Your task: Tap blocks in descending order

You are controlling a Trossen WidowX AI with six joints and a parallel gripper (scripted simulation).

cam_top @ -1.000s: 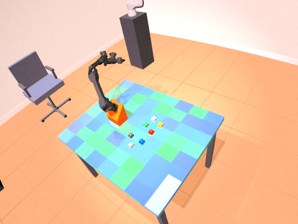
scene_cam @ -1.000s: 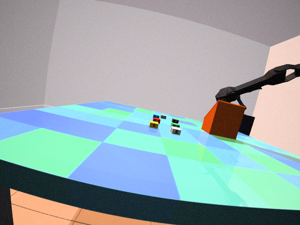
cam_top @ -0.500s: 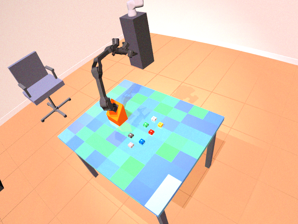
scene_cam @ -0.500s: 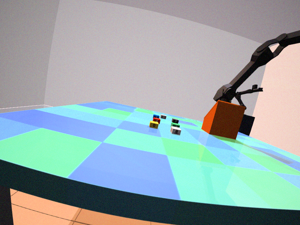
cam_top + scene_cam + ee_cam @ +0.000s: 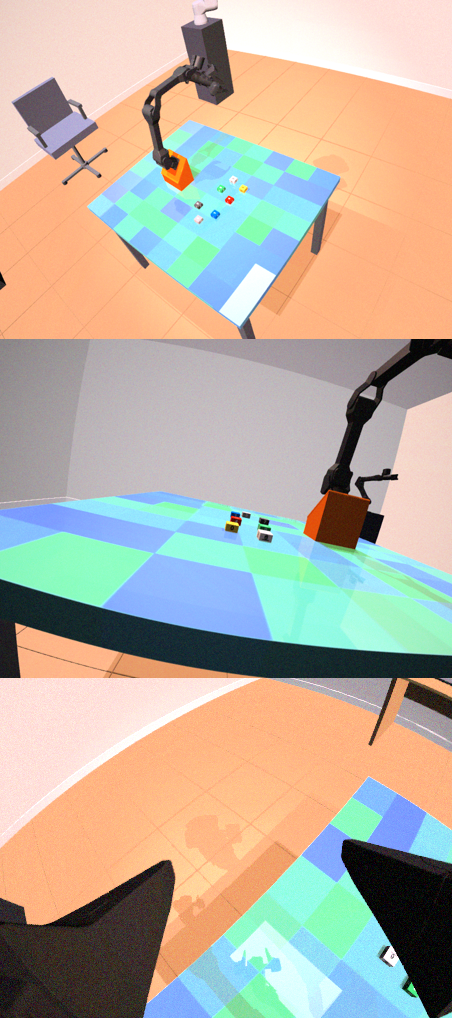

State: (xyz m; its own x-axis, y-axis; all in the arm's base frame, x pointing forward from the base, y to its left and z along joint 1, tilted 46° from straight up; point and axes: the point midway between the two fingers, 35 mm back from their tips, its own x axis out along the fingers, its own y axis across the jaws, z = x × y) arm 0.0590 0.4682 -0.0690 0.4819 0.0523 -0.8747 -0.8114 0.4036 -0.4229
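The dark grey block lies 47 cm to the right of my gripper tip, 39 cm below it and 15 cm ahead of it. From my gripper tip the other things lie so: green block (39 cm below, 32 cm to the right, 17 cm ahead); then white block (39 cm below, 24 cm to the right, 18 cm ahead); then yellow block (39 cm below, 27 cm ahead, 26 cm to the right).
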